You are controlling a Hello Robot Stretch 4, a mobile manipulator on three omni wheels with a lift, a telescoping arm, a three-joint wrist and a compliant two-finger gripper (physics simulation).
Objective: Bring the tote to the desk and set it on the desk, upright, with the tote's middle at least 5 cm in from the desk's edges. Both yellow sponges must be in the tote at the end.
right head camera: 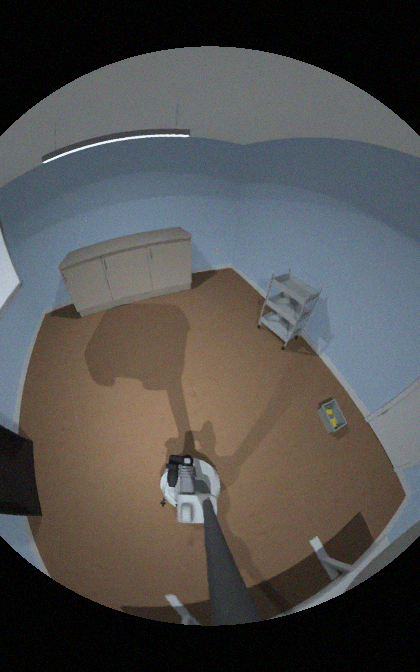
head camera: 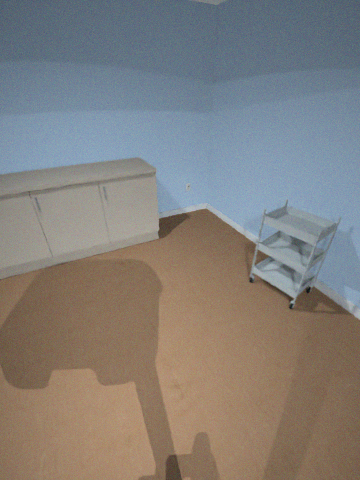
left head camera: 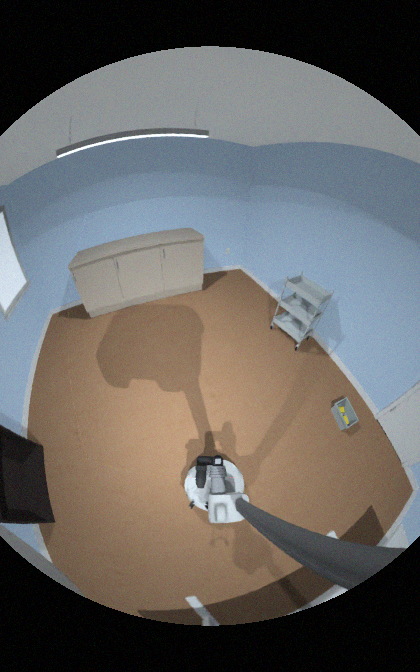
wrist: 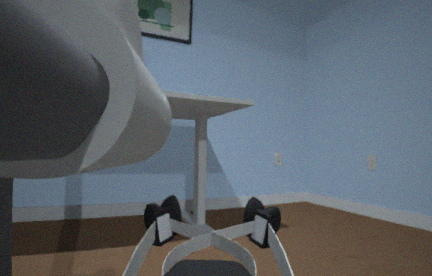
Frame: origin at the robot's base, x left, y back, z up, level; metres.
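Where they show: gripper, fingertip midpoint: (wrist: 212, 212).
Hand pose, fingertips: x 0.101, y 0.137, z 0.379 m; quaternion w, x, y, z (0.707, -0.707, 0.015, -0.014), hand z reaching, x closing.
After its pixels a point has its place.
The grey tote (left head camera: 337, 420) (right head camera: 324, 421) stands upright on the floor to the right, near the wall, in both side head views. Two yellow sponges lie inside it, one (left head camera: 342, 409) (right head camera: 329, 412) towards the back and one (left head camera: 346, 420) (right head camera: 333, 422) towards the front. The white desk (wrist: 220, 106) @(z 0.668, x 0.168, y 1.239 m) shows partly in the wrist view, beyond the robot's body; its legs show at the bottom of the right head view. My gripper (wrist: 212, 212) @(z 0.379, x 0.101, y 0.137 m) is open and empty, far from the tote. The top of the desk is mostly hidden.
A beige cabinet (head camera: 75, 220) @(z 0.475, x 0.923, y -2.188 m) (left head camera: 140, 275) (right head camera: 127, 272) stands at the back left. A three-shelf cart (head camera: 290, 231) @(z 0.661, x -0.917, y -1.503 m) (left head camera: 300, 294) (right head camera: 287, 292) stands by the right wall. A dark piece of furniture (left head camera: 22, 480) (right head camera: 17, 475) is at the far left. A pale door (left head camera: 402, 425) is beyond the tote.
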